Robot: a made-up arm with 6 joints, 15 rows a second.
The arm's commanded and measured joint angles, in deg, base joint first. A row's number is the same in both.
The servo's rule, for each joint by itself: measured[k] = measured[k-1] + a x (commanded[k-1-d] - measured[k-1]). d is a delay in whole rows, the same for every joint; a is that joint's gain. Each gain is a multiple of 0.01, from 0.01 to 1. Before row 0 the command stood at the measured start. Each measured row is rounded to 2 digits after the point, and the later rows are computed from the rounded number. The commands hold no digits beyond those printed.
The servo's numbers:
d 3
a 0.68 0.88 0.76 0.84 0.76 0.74
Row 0, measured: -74.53 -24.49 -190.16 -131.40 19.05 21.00
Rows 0 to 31, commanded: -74.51 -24.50 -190.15 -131.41 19.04 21.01; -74.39 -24.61 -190.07 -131.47 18.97 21.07; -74.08 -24.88 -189.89 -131.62 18.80 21.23; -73.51 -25.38 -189.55 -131.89 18.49 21.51; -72.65 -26.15 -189.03 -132.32 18.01 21.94; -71.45 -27.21 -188.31 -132.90 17.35 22.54; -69.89 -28.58 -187.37 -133.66 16.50 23.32; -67.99 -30.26 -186.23 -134.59 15.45 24.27; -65.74 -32.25 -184.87 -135.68 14.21 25.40; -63.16 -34.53 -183.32 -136.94 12.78 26.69; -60.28 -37.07 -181.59 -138.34 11.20 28.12; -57.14 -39.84 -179.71 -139.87 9.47 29.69; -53.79 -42.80 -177.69 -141.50 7.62 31.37; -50.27 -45.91 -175.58 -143.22 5.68 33.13; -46.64 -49.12 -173.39 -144.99 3.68 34.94; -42.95 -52.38 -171.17 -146.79 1.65 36.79; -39.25 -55.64 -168.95 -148.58 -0.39 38.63; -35.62 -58.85 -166.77 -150.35 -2.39 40.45; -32.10 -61.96 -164.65 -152.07 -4.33 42.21; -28.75 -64.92 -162.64 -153.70 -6.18 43.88; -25.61 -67.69 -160.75 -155.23 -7.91 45.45; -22.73 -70.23 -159.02 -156.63 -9.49 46.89; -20.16 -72.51 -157.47 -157.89 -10.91 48.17; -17.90 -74.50 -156.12 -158.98 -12.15 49.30; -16.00 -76.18 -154.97 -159.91 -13.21 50.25; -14.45 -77.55 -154.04 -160.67 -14.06 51.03; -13.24 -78.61 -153.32 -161.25 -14.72 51.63; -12.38 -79.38 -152.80 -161.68 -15.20 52.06; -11.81 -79.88 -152.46 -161.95 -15.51 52.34; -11.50 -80.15 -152.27 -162.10 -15.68 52.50; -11.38 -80.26 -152.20 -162.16 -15.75 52.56; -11.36 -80.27 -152.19 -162.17 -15.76 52.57
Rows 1 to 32, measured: -74.53 -24.49 -190.16 -131.40 19.05 21.00; -74.53 -24.49 -190.16 -131.40 19.05 21.00; -74.53 -24.49 -190.16 -131.40 19.05 21.00; -74.52 -24.50 -190.15 -131.41 19.04 21.01; -74.43 -24.60 -190.09 -131.46 18.99 21.05; -74.19 -24.85 -189.94 -131.59 18.85 21.18; -73.73 -25.32 -189.64 -131.84 18.58 21.42; -73.00 -26.05 -189.18 -132.24 18.15 21.80; -71.95 -27.07 -188.52 -132.79 17.54 22.35; -70.55 -28.40 -187.65 -133.52 16.75 23.07; -68.81 -30.04 -186.57 -134.42 15.76 23.96; -66.72 -31.98 -185.28 -135.48 14.58 25.03; -64.30 -34.22 -183.79 -136.71 13.21 26.26; -61.57 -36.73 -182.12 -138.08 11.68 27.64; -58.56 -39.47 -180.29 -139.58 10.00 29.16; -55.32 -42.40 -178.31 -141.19 8.19 30.80; -51.89 -45.49 -176.24 -142.90 6.28 32.52; -48.32 -48.68 -174.07 -144.66 4.30 34.31; -44.67 -51.94 -171.87 -146.45 2.29 36.15; -40.98 -55.20 -169.65 -148.24 0.25 37.99; -37.34 -58.41 -167.46 -150.01 -1.76 39.81; -33.78 -61.53 -165.32 -151.74 -3.71 41.59; -30.36 -64.51 -163.28 -153.39 -5.59 43.28; -27.13 -67.31 -161.36 -154.94 -7.35 44.89; -24.14 -69.88 -159.58 -156.36 -8.98 46.37; -21.43 -72.19 -157.98 -157.65 -10.45 47.70; -19.03 -74.22 -156.57 -158.77 -11.74 48.88; -16.97 -75.94 -155.35 -159.73 -12.86 49.89; -15.26 -77.36 -154.35 -160.52 -13.77 50.73; -13.89 -78.46 -153.57 -161.13 -14.49 51.40; -12.86 -79.27 -152.98 -161.59 -15.03 51.89; -12.15 -79.81 -152.58 -161.89 -15.39 52.22
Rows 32 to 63, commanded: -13.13 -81.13 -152.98 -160.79 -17.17 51.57; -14.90 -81.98 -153.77 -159.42 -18.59 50.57; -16.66 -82.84 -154.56 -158.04 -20.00 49.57; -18.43 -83.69 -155.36 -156.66 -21.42 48.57; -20.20 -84.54 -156.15 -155.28 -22.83 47.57; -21.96 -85.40 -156.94 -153.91 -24.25 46.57; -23.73 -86.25 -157.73 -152.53 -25.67 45.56; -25.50 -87.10 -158.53 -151.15 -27.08 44.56; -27.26 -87.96 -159.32 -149.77 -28.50 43.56; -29.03 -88.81 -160.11 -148.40 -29.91 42.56; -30.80 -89.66 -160.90 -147.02 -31.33 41.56; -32.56 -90.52 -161.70 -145.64 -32.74 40.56; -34.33 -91.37 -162.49 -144.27 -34.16 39.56; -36.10 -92.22 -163.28 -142.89 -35.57 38.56; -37.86 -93.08 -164.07 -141.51 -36.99 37.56; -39.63 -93.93 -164.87 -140.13 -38.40 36.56; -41.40 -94.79 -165.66 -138.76 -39.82 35.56; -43.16 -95.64 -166.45 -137.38 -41.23 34.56; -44.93 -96.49 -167.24 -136.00 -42.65 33.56; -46.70 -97.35 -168.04 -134.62 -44.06 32.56; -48.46 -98.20 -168.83 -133.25 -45.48 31.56; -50.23 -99.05 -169.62 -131.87 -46.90 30.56; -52.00 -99.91 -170.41 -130.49 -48.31 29.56; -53.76 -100.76 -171.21 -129.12 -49.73 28.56; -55.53 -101.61 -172.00 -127.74 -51.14 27.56; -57.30 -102.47 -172.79 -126.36 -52.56 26.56; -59.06 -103.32 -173.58 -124.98 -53.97 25.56; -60.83 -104.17 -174.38 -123.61 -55.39 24.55; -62.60 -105.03 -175.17 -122.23 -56.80 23.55; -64.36 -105.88 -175.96 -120.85 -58.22 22.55; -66.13 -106.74 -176.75 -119.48 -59.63 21.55; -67.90 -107.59 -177.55 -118.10 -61.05 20.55
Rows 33 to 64, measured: -11.71 -80.11 -152.34 -162.07 -15.61 52.43; -11.49 -80.24 -152.23 -162.15 -15.72 52.53; -11.40 -80.27 -152.20 -162.17 -15.75 52.56; -12.58 -81.03 -152.79 -161.01 -16.83 51.83; -14.16 -81.87 -153.53 -159.67 -18.17 50.90; -15.86 -82.72 -154.31 -158.30 -19.56 49.92; -17.61 -83.57 -155.11 -156.92 -20.97 48.92; -19.37 -84.42 -155.90 -155.54 -22.38 47.92; -21.13 -85.28 -156.69 -154.17 -23.80 46.92; -22.90 -86.13 -157.48 -152.79 -25.22 45.91; -24.67 -86.98 -158.28 -151.41 -26.63 44.91; -26.43 -87.84 -159.07 -150.03 -28.05 43.91; -28.20 -88.69 -159.86 -148.66 -29.46 42.91; -29.97 -89.54 -160.65 -147.28 -30.88 41.91; -31.73 -90.40 -161.45 -145.90 -32.29 40.91; -33.50 -91.25 -162.24 -144.53 -33.71 39.91; -35.27 -92.10 -163.03 -143.15 -35.12 38.91; -37.03 -92.96 -163.82 -141.77 -36.54 37.91; -38.80 -93.81 -164.62 -140.39 -37.95 36.91; -40.57 -94.67 -165.41 -139.02 -39.37 35.91; -42.33 -95.52 -166.20 -137.64 -40.78 34.91; -44.10 -96.37 -166.99 -136.26 -42.20 33.91; -45.87 -97.23 -167.79 -134.88 -43.61 32.91; -47.63 -98.08 -168.58 -133.51 -45.03 31.91; -49.40 -98.93 -169.37 -132.13 -46.45 30.91; -51.17 -99.79 -170.16 -130.75 -47.86 29.91; -52.93 -100.64 -170.96 -129.38 -49.28 28.91; -54.70 -101.49 -171.75 -128.00 -50.69 27.91; -56.47 -102.35 -172.54 -126.62 -52.11 26.91; -58.23 -103.20 -173.33 -125.24 -53.52 25.91; -60.00 -104.05 -174.13 -123.87 -54.94 24.90; -61.77 -104.91 -174.92 -122.49 -56.35 23.90
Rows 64 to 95, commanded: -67.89 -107.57 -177.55 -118.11 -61.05 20.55; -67.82 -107.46 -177.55 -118.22 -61.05 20.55; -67.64 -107.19 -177.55 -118.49 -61.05 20.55; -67.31 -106.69 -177.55 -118.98 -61.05 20.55; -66.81 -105.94 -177.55 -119.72 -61.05 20.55; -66.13 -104.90 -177.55 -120.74 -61.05 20.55; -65.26 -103.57 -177.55 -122.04 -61.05 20.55; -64.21 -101.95 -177.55 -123.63 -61.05 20.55; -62.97 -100.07 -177.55 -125.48 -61.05 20.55; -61.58 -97.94 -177.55 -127.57 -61.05 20.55; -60.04 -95.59 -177.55 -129.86 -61.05 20.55; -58.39 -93.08 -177.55 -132.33 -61.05 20.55; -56.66 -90.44 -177.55 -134.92 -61.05 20.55; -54.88 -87.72 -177.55 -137.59 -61.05 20.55; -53.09 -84.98 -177.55 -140.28 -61.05 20.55; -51.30 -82.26 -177.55 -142.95 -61.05 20.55; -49.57 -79.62 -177.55 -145.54 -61.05 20.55; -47.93 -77.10 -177.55 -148.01 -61.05 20.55; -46.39 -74.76 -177.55 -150.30 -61.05 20.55; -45.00 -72.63 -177.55 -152.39 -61.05 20.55; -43.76 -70.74 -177.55 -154.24 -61.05 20.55; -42.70 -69.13 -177.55 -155.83 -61.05 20.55; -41.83 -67.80 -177.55 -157.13 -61.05 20.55; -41.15 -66.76 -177.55 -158.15 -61.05 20.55; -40.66 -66.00 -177.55 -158.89 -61.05 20.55; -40.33 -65.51 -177.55 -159.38 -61.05 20.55; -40.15 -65.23 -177.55 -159.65 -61.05 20.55; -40.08 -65.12 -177.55 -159.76 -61.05 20.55; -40.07 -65.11 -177.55 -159.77 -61.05 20.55; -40.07 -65.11 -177.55 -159.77 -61.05 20.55; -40.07 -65.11 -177.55 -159.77 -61.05 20.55; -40.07 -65.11 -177.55 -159.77 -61.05 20.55
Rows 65 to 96, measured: -63.53 -105.76 -175.71 -121.11 -57.77 22.90; -65.30 -106.62 -176.50 -119.74 -59.18 21.90; -67.07 -107.47 -177.30 -118.36 -60.60 20.90; -67.63 -107.56 -177.49 -118.15 -60.94 20.64; -67.76 -107.47 -177.54 -118.21 -61.02 20.57; -67.68 -107.22 -177.55 -118.45 -61.04 20.56; -67.43 -106.75 -177.55 -118.90 -61.05 20.55; -67.01 -106.04 -177.55 -119.59 -61.05 20.55; -66.41 -105.04 -177.55 -120.56 -61.05 20.55; -65.63 -103.75 -177.55 -121.80 -61.05 20.55; -64.66 -102.17 -177.55 -123.34 -61.05 20.55; -63.51 -100.32 -177.55 -125.14 -61.05 20.55; -62.20 -98.23 -177.55 -127.18 -61.05 20.55; -60.73 -95.91 -177.55 -129.43 -61.05 20.55; -59.14 -93.42 -177.55 -131.87 -61.05 20.55; -57.45 -90.80 -177.55 -134.43 -61.05 20.55; -55.70 -88.09 -177.55 -137.08 -61.05 20.55; -53.93 -85.35 -177.55 -139.77 -61.05 20.55; -52.14 -82.63 -177.55 -142.44 -61.05 20.55; -50.39 -79.98 -177.55 -145.04 -61.05 20.55; -48.72 -77.45 -177.55 -147.53 -61.05 20.55; -47.14 -75.08 -177.55 -149.86 -61.05 20.55; -45.68 -72.92 -177.55 -151.99 -61.05 20.55; -44.37 -71.00 -177.55 -153.88 -61.05 20.55; -43.23 -69.35 -177.55 -155.52 -61.05 20.55; -42.28 -67.99 -177.55 -156.87 -61.05 20.55; -41.51 -66.91 -177.55 -157.95 -61.05 20.55; -40.93 -66.11 -177.55 -158.74 -61.05 20.55; -40.52 -65.58 -177.55 -159.28 -61.05 20.55; -40.27 -65.27 -177.55 -159.59 -61.05 20.55; -40.14 -65.14 -177.55 -159.73 -61.05 20.55; -40.09 -65.11 -177.55 -159.76 -61.05 20.55
